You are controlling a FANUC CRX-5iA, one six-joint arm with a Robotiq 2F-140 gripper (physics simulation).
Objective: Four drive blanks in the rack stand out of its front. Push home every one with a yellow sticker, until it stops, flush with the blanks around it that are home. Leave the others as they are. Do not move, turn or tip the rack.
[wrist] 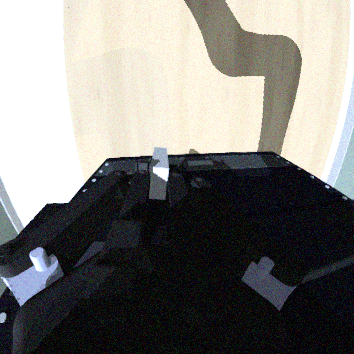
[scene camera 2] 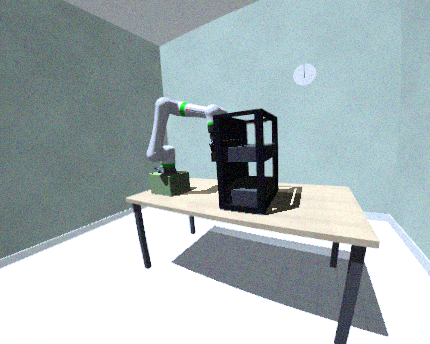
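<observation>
The black rack (scene camera 2: 258, 131) (wrist: 305, 205) stands upright on the table, seen from its open back and side in the scene view. Its front faces the arm. My gripper (scene camera 2: 213, 150) (wrist: 159, 158) is shut with nothing between its fingers. It points down close against the rack's front; in the scene view the rack partly hides it. In the wrist view the fingertips overlap the dark rack face. The drive blanks and their stickers cannot be told apart in the dark there, and whether the fingertips touch a blank is unclear.
Two dark grey boxes (scene camera 2: 242, 153) (scene camera 2: 245, 197) sit inside the rack, one at mid-height and one at the bottom. A green block (scene camera 2: 170, 183) stands at the arm's base. The wooden table (scene camera 2: 320, 210) (wrist: 115, 100) carries the rack, and the arm's shadow falls on it.
</observation>
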